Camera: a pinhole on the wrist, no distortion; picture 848 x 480 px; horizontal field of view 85.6 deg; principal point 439.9 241.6 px. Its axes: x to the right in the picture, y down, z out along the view. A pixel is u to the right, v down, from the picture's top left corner.
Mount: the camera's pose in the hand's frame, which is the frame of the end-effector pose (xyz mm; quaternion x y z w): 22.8 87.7 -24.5 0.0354 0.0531 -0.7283 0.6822
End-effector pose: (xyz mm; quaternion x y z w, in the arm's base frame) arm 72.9 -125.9 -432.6 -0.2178 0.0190 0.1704 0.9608
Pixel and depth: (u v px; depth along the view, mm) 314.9 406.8 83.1
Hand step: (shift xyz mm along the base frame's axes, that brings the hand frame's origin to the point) 17.6 126.2 7.6
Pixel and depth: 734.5 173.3 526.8
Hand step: 23.3 -88.5 549.2
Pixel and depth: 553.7 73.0 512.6
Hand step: -141.0 72.2 483.9
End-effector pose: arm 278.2 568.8 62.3 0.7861 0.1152 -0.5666 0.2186
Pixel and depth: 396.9 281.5 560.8
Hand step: -394.0 -318.5 -208.4
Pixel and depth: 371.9 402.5 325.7
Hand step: -167.0 -229.4 -198.8
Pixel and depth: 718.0 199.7 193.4
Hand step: -150.6 -27.3 -52.5
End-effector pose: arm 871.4 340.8 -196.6 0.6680 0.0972 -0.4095 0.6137
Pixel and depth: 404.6 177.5 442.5
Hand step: -153.5 -383.8 107.3
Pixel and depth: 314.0 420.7 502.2
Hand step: 40.6 -559.1 -5.7
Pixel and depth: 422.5 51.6 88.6
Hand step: 16.6 -72.7 74.5
